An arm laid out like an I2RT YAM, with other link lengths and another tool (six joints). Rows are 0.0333 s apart.
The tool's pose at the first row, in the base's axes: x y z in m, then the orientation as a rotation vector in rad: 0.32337, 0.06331, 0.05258, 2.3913, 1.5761, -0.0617
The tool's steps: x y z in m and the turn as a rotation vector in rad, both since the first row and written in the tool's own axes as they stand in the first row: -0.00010, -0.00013, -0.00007, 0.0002, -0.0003, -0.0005; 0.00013, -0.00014, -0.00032, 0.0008, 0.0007, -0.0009; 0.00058, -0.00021, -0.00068, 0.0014, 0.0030, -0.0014; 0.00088, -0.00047, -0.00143, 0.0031, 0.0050, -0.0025; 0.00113, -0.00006, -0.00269, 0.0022, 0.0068, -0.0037; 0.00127, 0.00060, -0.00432, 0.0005, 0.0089, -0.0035; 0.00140, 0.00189, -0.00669, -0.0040, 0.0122, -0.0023; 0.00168, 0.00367, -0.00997, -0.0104, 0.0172, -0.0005; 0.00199, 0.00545, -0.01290, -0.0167, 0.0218, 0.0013; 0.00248, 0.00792, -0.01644, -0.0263, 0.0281, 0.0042; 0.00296, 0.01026, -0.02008, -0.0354, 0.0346, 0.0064; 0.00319, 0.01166, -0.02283, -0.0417, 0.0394, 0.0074; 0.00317, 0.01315, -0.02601, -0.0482, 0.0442, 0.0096; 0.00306, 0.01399, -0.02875, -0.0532, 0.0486, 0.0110
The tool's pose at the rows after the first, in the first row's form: 0.32320, 0.06329, 0.05264, 2.3909, 1.5766, -0.0623; 0.32326, 0.06356, 0.05283, 2.3915, 1.5778, -0.0617; 0.32334, 0.06408, 0.05308, 2.3925, 1.5796, -0.0595; 0.32314, 0.06463, 0.05369, 2.3937, 1.5824, -0.0588; 0.32346, 0.06502, 0.05494, 2.3928, 1.5843, -0.0561; 0.32393, 0.06531, 0.05662, 2.3925, 1.5844, -0.0522; 0.32488, 0.06555, 0.05914, 2.3913, 1.5829, -0.0445; 0.32623, 0.06597, 0.06260, 2.3898, 1.5807, -0.0330; 0.32763, 0.06633, 0.06572, 2.3881, 1.5784, -0.0222; 0.32966, 0.06675, 0.06954, 2.3854, 1.5743, -0.0065; 0.33156, 0.06723, 0.07343, 2.3826, 1.5713, 0.0088; 0.33261, 0.06762, 0.07632, 2.3803, 1.5700, 0.0197; 0.33359, 0.06785, 0.07968, 2.3787, 1.5671, 0.0309; 0.33399, 0.06813, 0.08251, 2.3775, 1.5655, 0.0403
